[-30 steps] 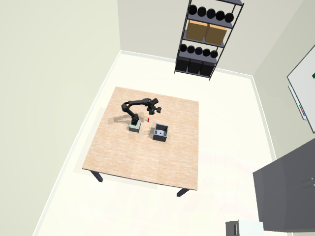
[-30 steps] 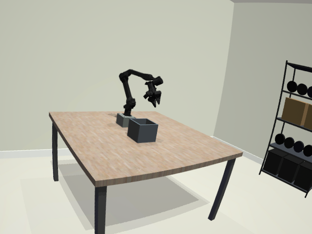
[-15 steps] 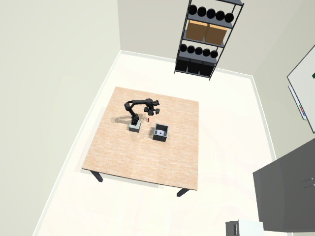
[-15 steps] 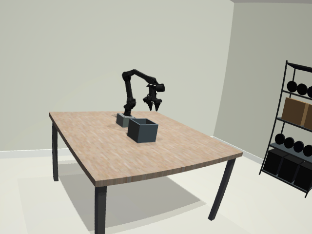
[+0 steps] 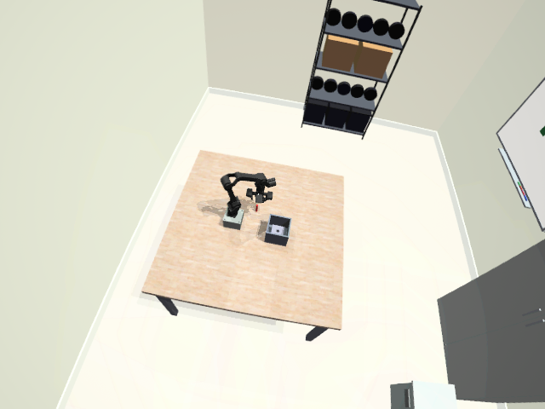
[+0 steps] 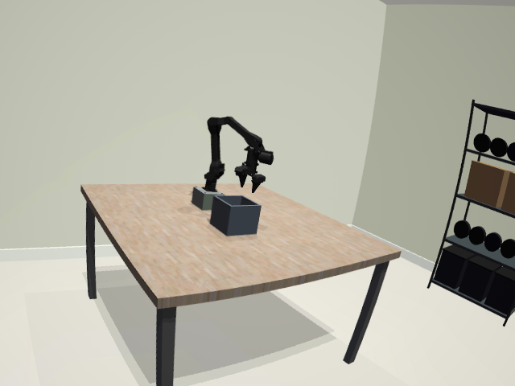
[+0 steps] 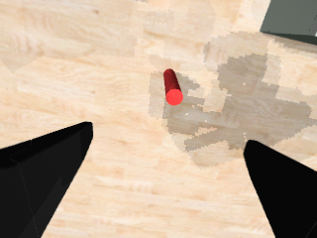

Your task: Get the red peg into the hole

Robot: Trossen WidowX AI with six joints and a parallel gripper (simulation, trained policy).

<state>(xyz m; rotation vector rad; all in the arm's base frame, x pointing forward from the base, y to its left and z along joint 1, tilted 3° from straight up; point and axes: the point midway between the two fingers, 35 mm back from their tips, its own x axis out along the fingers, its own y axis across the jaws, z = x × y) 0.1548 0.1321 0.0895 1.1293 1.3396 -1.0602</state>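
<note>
Right now the red peg is 1 cm to the right of my gripper tip and 9 cm below it. From my gripper tip the other things lie so: pale plate: 19 cm ahead, 16 cm to the right, 9 cm below.
</note>
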